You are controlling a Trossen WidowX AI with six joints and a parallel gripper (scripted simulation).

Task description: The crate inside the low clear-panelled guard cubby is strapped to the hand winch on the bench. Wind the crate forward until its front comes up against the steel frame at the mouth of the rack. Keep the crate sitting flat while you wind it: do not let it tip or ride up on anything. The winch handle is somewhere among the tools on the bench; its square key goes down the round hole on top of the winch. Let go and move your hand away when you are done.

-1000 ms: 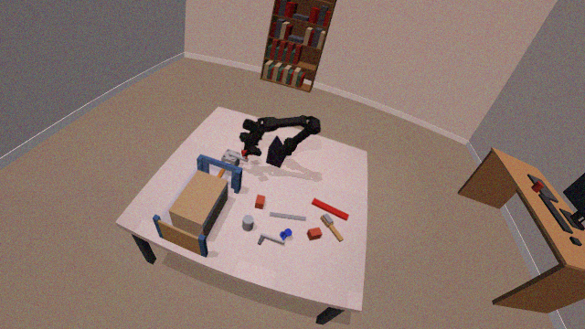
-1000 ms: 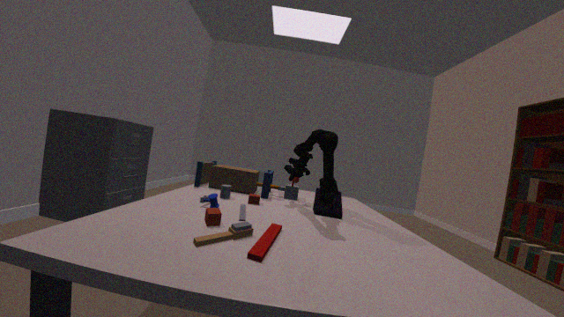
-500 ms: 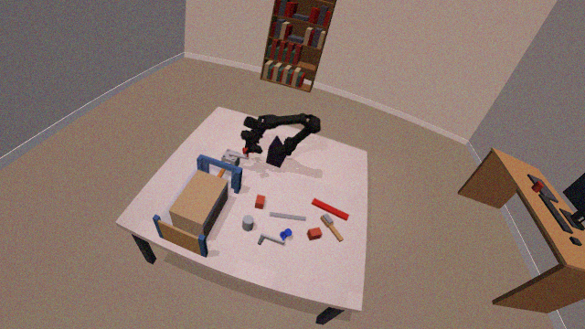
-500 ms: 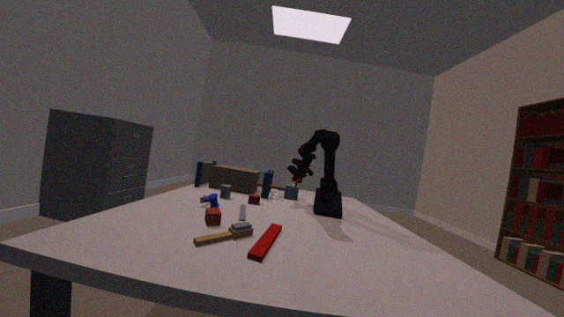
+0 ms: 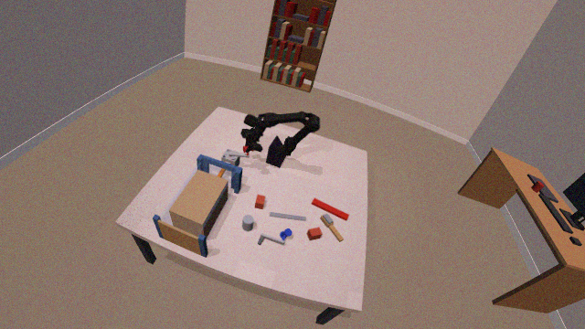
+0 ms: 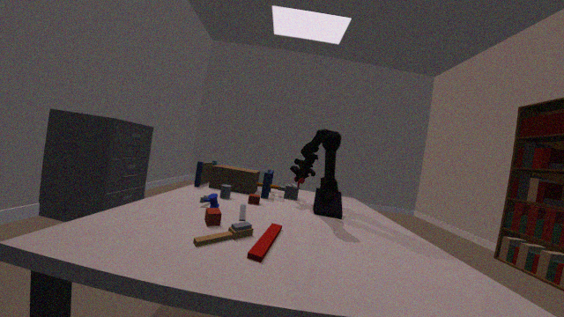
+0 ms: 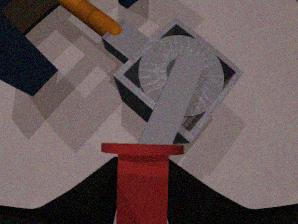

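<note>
The winch handle is 3 cm below my gripper tip and 2 cm to the right of it. Round my gripper tip: blue frame (19 cm ahead, 6 cm to the right, 3 cm below); then red knob (1 cm to the left, 1 cm behind); then grey winch (10 cm below, 9 cm to the right, 2 cm ahead).
</note>
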